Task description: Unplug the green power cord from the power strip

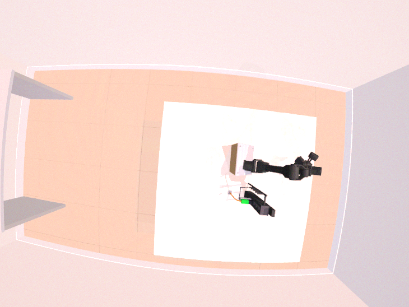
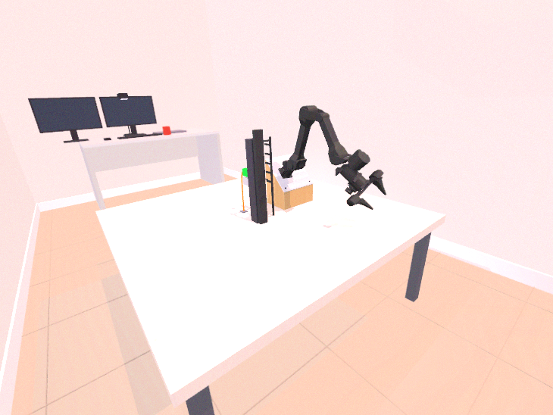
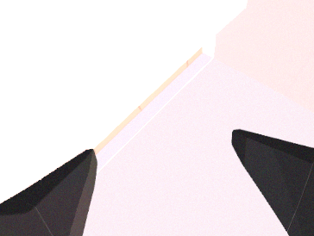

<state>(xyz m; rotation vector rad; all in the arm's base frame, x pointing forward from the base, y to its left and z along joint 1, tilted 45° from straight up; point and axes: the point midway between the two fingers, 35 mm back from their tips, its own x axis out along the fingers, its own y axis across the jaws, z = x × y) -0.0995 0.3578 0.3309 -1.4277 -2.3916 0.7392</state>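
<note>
The green plug lies 470 mm to the right of my gripper tip, 350 mm ahead of it and 110 mm above it. From my gripper tip the other things lie so: grey anchor: 550 mm to the right, 350 mm ahead, 120 mm below.
</note>
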